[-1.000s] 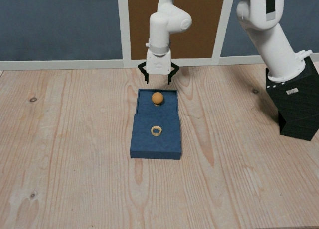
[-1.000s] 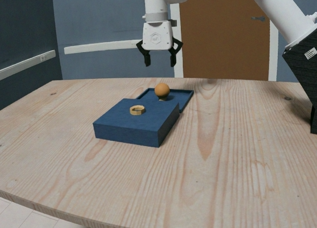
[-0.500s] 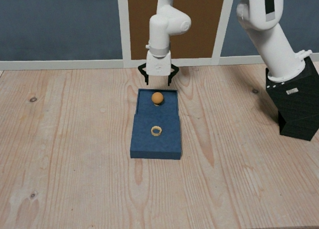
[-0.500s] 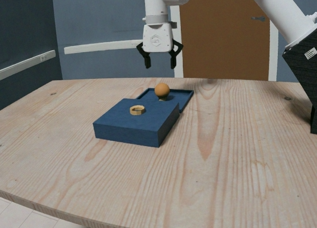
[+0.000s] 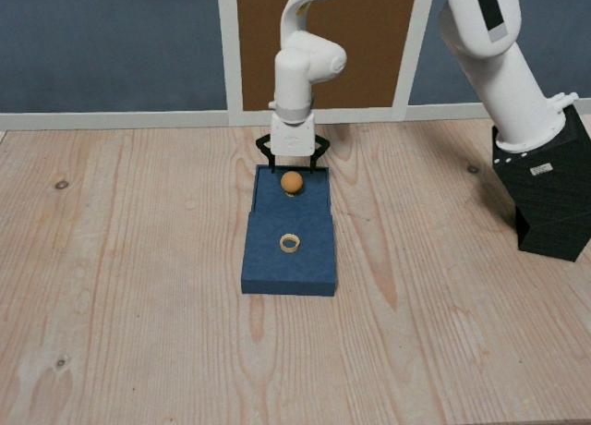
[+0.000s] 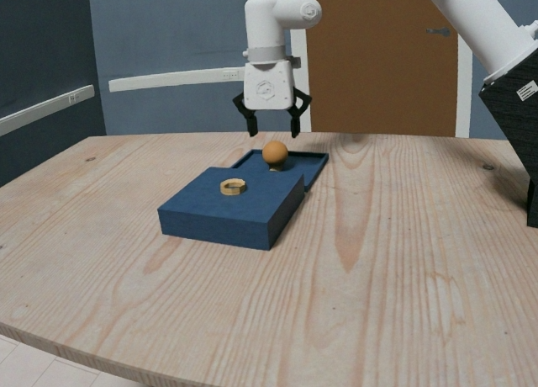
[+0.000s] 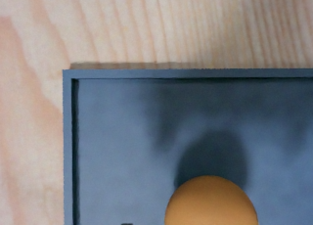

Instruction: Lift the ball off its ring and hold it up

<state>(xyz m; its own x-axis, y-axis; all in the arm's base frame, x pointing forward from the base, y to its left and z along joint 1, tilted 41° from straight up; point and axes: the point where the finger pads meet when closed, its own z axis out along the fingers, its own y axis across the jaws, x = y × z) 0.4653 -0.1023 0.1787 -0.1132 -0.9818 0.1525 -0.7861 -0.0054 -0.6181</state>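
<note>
Now: the orange ball 50 mm below my hand. The rest, counted from my hand: blue block 30 mm ahead, 210 mm to the left, 50 mm below.
</note>
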